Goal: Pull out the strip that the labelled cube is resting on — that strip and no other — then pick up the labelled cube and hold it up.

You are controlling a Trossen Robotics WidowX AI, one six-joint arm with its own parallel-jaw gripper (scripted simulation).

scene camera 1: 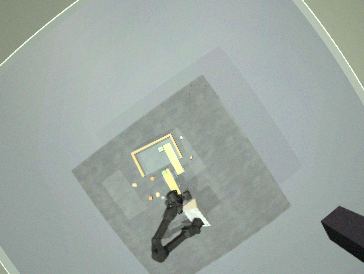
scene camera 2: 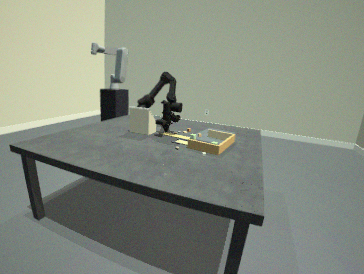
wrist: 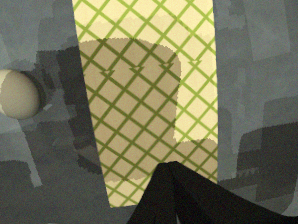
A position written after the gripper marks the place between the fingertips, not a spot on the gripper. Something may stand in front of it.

The gripper (wrist: 167, 171) is shut, with nothing in its grasp. Also in view: a strip (wrist: 151, 80).
